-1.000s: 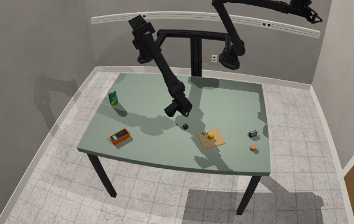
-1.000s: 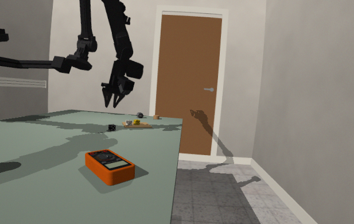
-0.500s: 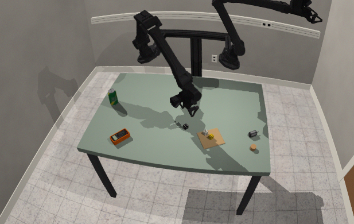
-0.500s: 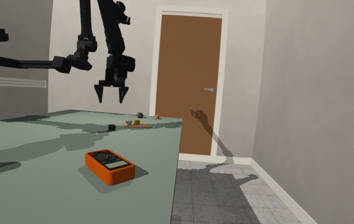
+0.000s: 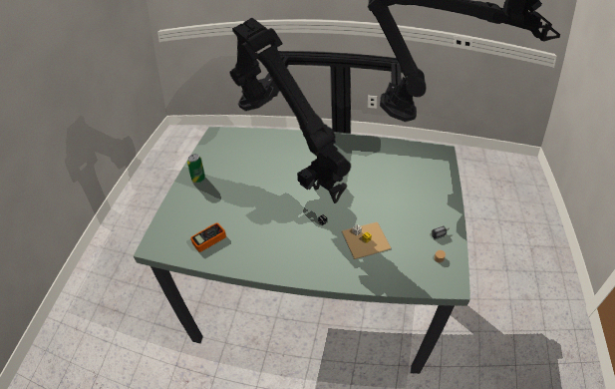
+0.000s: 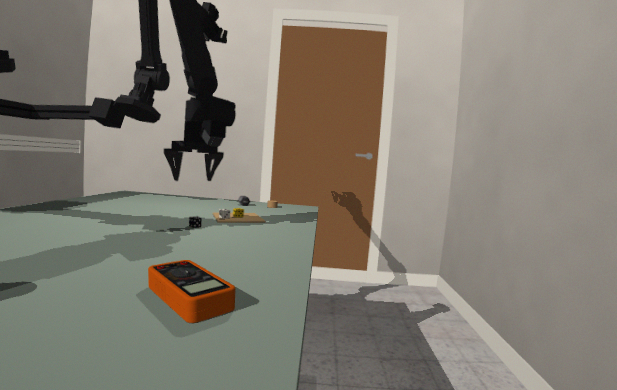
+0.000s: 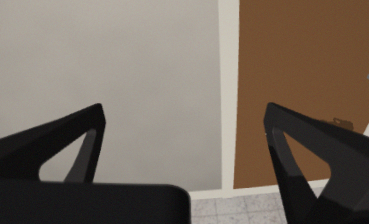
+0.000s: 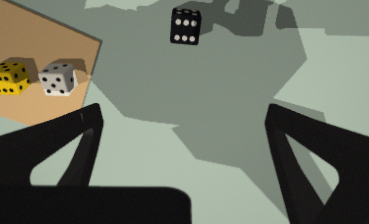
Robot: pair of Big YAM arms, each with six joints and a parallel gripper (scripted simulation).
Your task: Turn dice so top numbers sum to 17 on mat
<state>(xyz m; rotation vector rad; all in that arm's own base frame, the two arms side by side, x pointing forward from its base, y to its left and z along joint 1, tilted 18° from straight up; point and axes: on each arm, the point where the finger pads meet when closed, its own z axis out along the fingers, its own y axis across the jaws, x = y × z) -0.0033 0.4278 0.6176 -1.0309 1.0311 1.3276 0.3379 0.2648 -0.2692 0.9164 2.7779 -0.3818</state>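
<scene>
Right now my right hand is 1 cm short of the black die, 1 cm to the left of it and 11 cm above it. Round my right hand: yellow die (8 cm ahead, 16 cm to the left, 11 cm below); tan mat (8 cm ahead, 16 cm to the left, 12 cm below); white die (5 cm ahead, 12 cm to the left, 11 cm below).
</scene>
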